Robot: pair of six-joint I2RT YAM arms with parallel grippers.
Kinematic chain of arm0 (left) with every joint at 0, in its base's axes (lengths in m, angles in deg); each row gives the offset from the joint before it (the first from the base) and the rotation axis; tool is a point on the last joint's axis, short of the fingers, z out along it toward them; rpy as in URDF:
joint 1: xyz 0 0 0.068 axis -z
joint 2: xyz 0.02 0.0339 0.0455 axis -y
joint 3: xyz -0.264 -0.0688 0 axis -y
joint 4: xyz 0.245 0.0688 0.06 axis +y
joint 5: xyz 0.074 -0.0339 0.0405 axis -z
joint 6: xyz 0.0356 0 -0.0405 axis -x
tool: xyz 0 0 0 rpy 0 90 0
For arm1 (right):
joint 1: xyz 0 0 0.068 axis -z
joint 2: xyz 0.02 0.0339 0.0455 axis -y
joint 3: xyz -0.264 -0.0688 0 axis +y
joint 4: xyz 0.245 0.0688 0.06 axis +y
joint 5: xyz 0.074 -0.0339 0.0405 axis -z
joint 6: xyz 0.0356 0 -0.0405 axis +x
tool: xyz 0 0 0 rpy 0 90 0
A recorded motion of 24 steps. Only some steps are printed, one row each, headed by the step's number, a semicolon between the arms.
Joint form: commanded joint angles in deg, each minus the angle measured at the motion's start. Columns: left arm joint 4, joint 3, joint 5, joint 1, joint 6, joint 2; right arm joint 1, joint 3, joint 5, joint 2, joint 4, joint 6.
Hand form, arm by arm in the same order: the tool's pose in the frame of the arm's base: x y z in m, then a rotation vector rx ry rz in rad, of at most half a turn. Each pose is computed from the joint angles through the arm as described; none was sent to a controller.
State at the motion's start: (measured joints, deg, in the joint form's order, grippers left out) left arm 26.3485 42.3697 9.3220 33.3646 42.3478 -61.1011; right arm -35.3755 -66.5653 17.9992 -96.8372 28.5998 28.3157
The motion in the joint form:
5: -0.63 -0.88 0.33 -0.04 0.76 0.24; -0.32 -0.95 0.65 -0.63 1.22 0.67
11: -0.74 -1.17 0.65 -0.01 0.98 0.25; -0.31 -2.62 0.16 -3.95 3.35 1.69
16: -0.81 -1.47 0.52 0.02 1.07 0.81; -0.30 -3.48 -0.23 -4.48 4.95 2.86
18: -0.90 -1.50 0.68 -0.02 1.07 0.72; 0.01 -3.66 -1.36 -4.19 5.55 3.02
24: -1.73 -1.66 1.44 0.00 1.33 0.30; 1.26 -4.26 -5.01 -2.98 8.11 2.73
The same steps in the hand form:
5: 0.1801 -0.1256 0.2422 -0.1266 2.5045 -0.8070; 0.2915 0.1954 0.2118 -0.0360 2.5297 0.0145
11: 0.1796 -0.1256 0.2407 -0.1285 2.5098 -0.8131; 0.2969 0.1996 0.1990 -0.0311 2.5881 -0.0176
16: 0.1782 -0.1247 0.2410 -0.1299 2.5037 -0.8148; 0.2974 0.2001 0.1988 -0.0114 2.6097 -0.0194
18: 0.1784 -0.1248 0.2407 -0.1295 2.5050 -0.8173; 0.2974 0.1986 0.2008 -0.0071 2.6220 -0.0001
24: 0.1795 -0.1262 0.2395 -0.1272 2.5056 -0.8361; 0.2968 0.1914 0.2083 -0.0061 2.6651 0.0533

